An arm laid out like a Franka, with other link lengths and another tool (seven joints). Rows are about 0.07 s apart.
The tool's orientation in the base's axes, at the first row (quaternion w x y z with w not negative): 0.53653, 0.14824, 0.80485, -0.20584
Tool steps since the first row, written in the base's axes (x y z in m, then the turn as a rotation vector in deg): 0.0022, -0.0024, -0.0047, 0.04, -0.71, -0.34; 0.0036, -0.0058, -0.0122, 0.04, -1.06, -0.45; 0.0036, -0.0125, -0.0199, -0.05, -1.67, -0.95; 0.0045, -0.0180, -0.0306, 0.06, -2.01, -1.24; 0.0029, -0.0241, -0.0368, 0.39, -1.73, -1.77; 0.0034, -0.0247, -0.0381, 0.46, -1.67, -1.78; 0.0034, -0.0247, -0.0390, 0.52, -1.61, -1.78; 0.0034, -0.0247, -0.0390, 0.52, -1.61, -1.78
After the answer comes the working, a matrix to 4 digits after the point.
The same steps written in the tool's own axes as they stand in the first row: 0.0035, -0.0003, 0.0045, 0.29, -0.54, 0.50; 0.0098, -0.0013, 0.0099, 0.38, -0.83, 0.70; 0.0168, -0.0058, 0.0158, 0.87, -1.31, 1.10; 0.0263, -0.0083, 0.0228, 1.09, -1.51, 1.45; 0.0325, -0.0133, 0.0266, 1.46, -1.02, 1.76; 0.0335, -0.0134, 0.0278, 1.44, -0.94, 1.79; 0.0343, -0.0132, 0.0281, 1.42, -0.86, 1.81; 0.0343, -0.0132, 0.0281, 1.42, -0.86, 1.81
The tool's axes in the first row as the columns of a matrix, in the base's axes (rounded; the answer above uses it unrounded):
-0.3803, 0.4595, 0.8026
0.0177, 0.8713, -0.4904
-0.9247, -0.1723, -0.3395

